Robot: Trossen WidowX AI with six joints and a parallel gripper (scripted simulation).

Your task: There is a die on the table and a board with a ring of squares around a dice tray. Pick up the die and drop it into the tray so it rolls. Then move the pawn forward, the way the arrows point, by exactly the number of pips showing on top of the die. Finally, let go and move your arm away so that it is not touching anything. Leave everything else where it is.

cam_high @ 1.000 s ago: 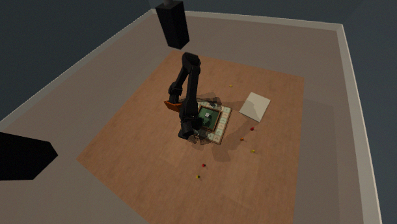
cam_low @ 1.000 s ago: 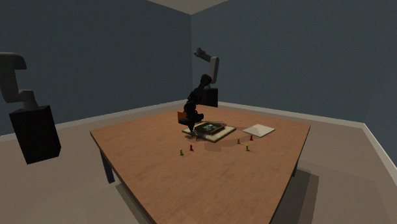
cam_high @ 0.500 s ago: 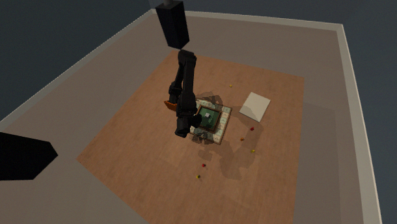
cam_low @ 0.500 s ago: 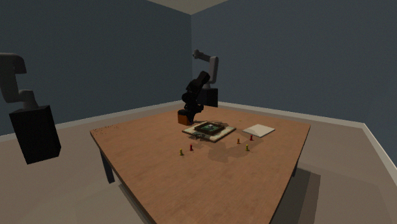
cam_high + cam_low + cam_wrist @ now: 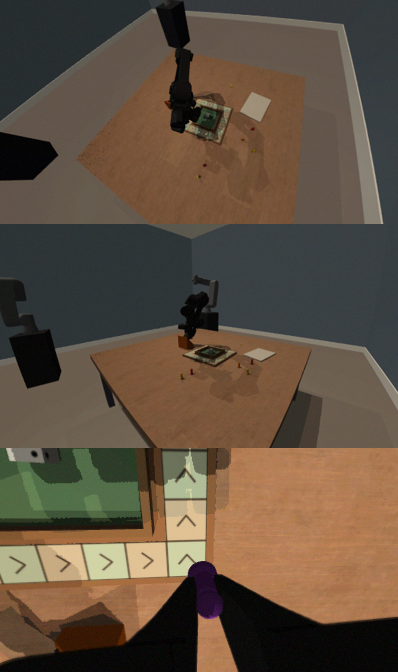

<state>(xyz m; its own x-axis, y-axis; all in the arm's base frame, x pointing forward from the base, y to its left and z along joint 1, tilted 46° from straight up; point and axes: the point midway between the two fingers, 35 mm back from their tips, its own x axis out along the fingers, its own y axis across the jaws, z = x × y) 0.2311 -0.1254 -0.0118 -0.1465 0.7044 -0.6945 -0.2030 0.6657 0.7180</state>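
Now: gripper tip 140 mm above the green dice tray, 130 mm to the right of it and 50 mm short of it. The rest, counted from my gripper tip: white sheet 380 mm to the left, 310 mm ahead, 140 mm below; grey die 140 mm to the left, 120 mm below, 50 mm ahead; purple pawn 10 mm above.
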